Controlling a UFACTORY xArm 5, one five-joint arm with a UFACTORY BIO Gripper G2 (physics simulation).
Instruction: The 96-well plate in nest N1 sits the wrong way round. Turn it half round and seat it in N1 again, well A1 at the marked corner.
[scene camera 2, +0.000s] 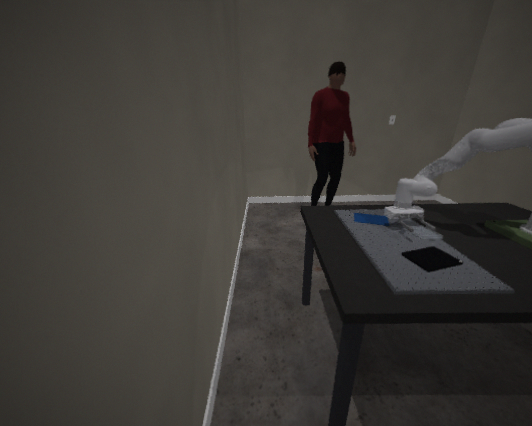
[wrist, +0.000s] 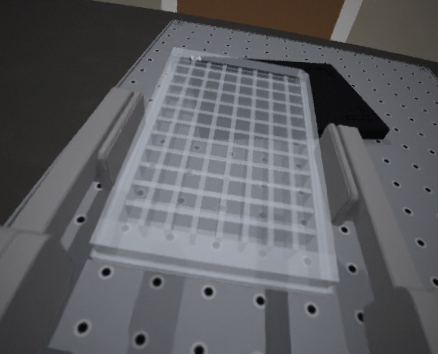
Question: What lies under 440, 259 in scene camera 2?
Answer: A black nest.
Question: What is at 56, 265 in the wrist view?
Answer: My gripper.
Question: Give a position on a clear 96-well plate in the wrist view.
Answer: At 224, 182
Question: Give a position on a black nest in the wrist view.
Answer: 333, 97
